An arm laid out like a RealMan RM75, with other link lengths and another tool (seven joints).
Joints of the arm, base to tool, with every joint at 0 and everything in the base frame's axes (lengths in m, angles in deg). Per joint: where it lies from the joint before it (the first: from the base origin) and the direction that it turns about. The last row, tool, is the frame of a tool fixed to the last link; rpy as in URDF.
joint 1: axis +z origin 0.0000 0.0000 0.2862
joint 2: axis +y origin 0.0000 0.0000 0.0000
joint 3: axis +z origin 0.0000 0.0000 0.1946
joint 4: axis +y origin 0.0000 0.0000 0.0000
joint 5: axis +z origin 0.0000 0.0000 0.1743
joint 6: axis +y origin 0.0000 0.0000 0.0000
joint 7: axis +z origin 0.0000 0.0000 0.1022
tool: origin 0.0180 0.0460 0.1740 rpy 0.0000 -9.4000 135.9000
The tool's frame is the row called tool.
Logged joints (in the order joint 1, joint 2, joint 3, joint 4, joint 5, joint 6, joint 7), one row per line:
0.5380, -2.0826, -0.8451, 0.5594, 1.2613, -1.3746, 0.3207
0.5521, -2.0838, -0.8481, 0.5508, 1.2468, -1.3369, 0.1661
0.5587, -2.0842, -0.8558, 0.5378, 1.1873, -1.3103, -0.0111
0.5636, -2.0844, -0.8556, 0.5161, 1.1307, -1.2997, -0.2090
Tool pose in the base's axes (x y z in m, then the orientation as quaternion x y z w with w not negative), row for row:
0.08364, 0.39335, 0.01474, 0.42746, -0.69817, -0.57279, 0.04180
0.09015, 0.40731, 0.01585, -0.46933, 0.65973, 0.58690, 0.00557
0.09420, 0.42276, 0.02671, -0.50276, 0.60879, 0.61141, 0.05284
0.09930, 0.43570, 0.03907, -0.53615, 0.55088, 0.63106, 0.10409
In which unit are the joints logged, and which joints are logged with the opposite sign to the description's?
The joints are logged in radians. Opposite sign: joint 2, joint 4, joint 5.
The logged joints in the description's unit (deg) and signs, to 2 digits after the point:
30.83, 119.32, -48.42, -32.05, -72.27, -78.76, 18.37
31.63, 119.39, -48.59, -31.56, -71.44, -76.60, 9.52
32.01, 119.42, -49.03, -30.81, -68.03, -75.07, -0.64
32.29, 119.43, -49.02, -29.57, -64.78, -74.47, -11.97

